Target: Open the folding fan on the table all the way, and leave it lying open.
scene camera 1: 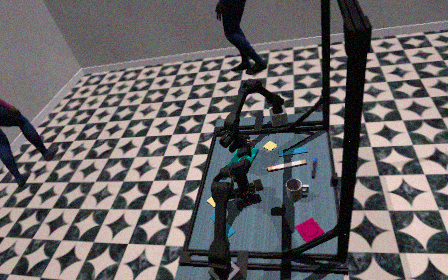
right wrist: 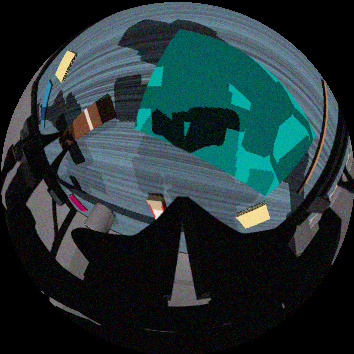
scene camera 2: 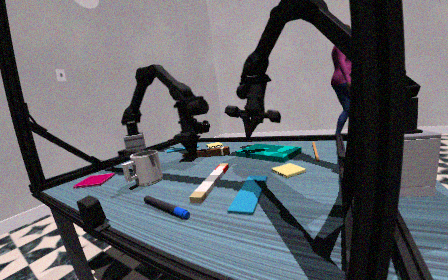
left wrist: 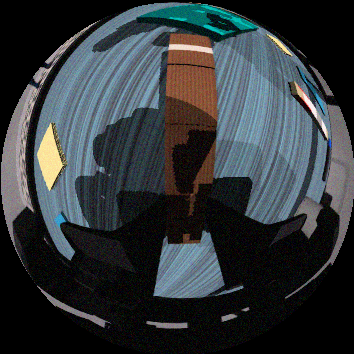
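Where they show: left gripper, fingertip midpoint: (scene camera 1: pixel 247 198) (right wrist: pixel 67 138) (scene camera 2: pixel 193 154) (left wrist: pixel 185 201); right gripper, fingertip midpoint: (scene camera 1: pixel 251 156) (right wrist: pixel 181 201) (scene camera 2: pixel 247 138); left arm's base at its link origin: (scene camera 1: pixel 223 270) (scene camera 2: pixel 133 134); right arm's base at its link origin: (scene camera 1: pixel 277 110).
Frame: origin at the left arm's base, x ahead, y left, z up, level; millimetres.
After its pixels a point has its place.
Note:
The folding fan (scene camera 2: pixel 220 151) @[y 329, x 455, z -82 mm] (left wrist: pixel 191 85) @[y 310, x 424, z -74 mm] (right wrist: pixel 89 120) @[y 342, x 449, z -71 mm] is a brown ribbed bar with a white band near one end. It lies low at the table, folded shut as a narrow stack. My left gripper (scene camera 1: pixel 247 199) @[y 240, x 378, z -91 mm] (scene camera 2: pixel 189 152) @[y 240, x 378, z -91 mm] (left wrist: pixel 185 201) @[y 240, x 378, z -91 mm] is shut on the fan's near end in the left wrist view; the banded end points away from it. Black fingers and shadow hide part of that near end. My right gripper (scene camera 2: pixel 248 135) @[y 386, x 580, z -26 mm] (right wrist: pixel 181 201) @[y 386, x 580, z -26 mm] is shut and empty. It is above the table, apart from the fan, beyond its banded end.
A teal slab (scene camera 2: pixel 275 151) @[y 466, x 622, z -81 mm] (left wrist: pixel 192 15) (right wrist: pixel 215 70) @[y 472, x 523, z -81 mm] lies past the fan's banded end. A mug (scene camera 1: pixel 294 187) @[y 78, x 579, z -82 mm] (scene camera 2: pixel 146 167) @[y 56, x 591, z -46 mm], a striped bar (scene camera 1: pixel 286 165) @[y 213, x 682, z -85 mm] (scene camera 2: pixel 210 182) @[y 198, x 717, z -85 mm], a blue slab (scene camera 2: pixel 248 196) @[y 243, x 822, z -93 mm], a marker (scene camera 2: pixel 165 206) @[y 82, x 775, z -86 mm], a yellow pad (scene camera 2: pixel 288 170) @[y 395, x 769, z -91 mm] and a magenta square (scene camera 1: pixel 310 230) @[y -133, x 424, z -92 mm] lie around.

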